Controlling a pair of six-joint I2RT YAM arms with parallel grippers.
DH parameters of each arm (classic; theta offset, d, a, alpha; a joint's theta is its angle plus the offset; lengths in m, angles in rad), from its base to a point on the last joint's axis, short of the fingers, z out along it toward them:
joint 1: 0 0.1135 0.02 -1.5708
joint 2: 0 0 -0.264 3.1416
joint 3: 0.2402 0 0.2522 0
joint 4: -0.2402 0 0.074 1.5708
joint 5: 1.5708 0 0 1.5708
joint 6: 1.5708 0.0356 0 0
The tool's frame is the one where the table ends.
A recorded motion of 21 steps. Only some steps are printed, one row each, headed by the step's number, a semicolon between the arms.
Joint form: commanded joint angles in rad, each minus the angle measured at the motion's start. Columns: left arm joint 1, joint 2, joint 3, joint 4, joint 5, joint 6; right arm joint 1, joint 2, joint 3, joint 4, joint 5, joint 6.
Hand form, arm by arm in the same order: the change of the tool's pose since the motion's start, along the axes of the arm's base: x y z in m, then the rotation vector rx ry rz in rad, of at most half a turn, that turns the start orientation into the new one. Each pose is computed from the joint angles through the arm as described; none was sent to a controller.
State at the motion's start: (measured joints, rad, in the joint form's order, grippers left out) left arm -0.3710 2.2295 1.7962 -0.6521 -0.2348 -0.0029; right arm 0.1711 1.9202 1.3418 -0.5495 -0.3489 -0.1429
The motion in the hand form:
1: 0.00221 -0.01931 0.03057 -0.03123 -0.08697 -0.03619; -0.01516 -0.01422 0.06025 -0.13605 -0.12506 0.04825
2: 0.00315 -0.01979 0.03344 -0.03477 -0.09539 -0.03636; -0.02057 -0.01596 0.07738 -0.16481 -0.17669 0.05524
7: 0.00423 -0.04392 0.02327 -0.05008 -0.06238 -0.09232; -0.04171 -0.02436 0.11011 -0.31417 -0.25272 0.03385
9: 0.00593 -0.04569 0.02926 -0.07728 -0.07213 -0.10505; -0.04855 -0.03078 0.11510 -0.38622 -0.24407 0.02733
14: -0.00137 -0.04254 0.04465 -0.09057 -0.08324 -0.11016; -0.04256 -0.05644 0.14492 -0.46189 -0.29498 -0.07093
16: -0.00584 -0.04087 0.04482 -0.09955 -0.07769 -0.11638; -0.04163 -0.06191 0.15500 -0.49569 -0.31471 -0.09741
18: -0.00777 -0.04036 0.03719 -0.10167 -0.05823 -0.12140; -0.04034 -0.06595 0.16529 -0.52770 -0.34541 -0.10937
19: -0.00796 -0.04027 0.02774 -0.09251 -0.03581 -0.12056; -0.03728 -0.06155 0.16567 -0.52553 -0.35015 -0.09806
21: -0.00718 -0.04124 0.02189 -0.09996 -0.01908 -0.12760; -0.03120 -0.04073 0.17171 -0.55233 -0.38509 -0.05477
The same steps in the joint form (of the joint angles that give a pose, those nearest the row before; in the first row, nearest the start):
1: -0.0354 -0.0145 0.0782 0.0003 -0.0031 0.0028; -0.0208 -0.1405 0.0556 -0.1345 0.1060 -0.1376
2: -0.0355 -0.0145 0.0875 0.0002 -0.0030 0.0029; -0.0207 -0.1833 0.0647 -0.1452 0.1323 -0.1637
7: -0.0769 0.0468 0.1549 -0.0304 0.0260 0.0029; -0.0208 -0.2909 0.0648 -0.2020 0.2780 -0.2252
9: -0.0769 0.0469 0.1749 -0.0305 0.0506 0.0029; -0.0300 -0.3140 0.0648 -0.2417 0.3395 -0.2574
14: -0.0769 -0.0006 0.1537 -0.0412 0.0599 0.0029; -0.0987 -0.3141 0.1672 -0.2804 0.4116 -0.2774
16: -0.0769 -0.0220 0.1199 -0.0305 0.0721 0.0029; -0.1113 -0.3141 0.2012 -0.2910 0.4454 -0.2867
18: -0.0769 -0.0221 0.0937 -0.0214 0.0829 0.0029; -0.1205 -0.3141 0.2335 -0.2911 0.4715 -0.3080
19: -0.0769 -0.0100 0.0815 -0.0213 0.0829 0.0029; -0.1083 -0.3019 0.2472 -0.2911 0.4716 -0.3081
21: -0.0769 0.0023 0.0815 -0.0213 0.0981 0.0029; -0.0473 -0.2744 0.2947 -0.2911 0.5112 -0.3203

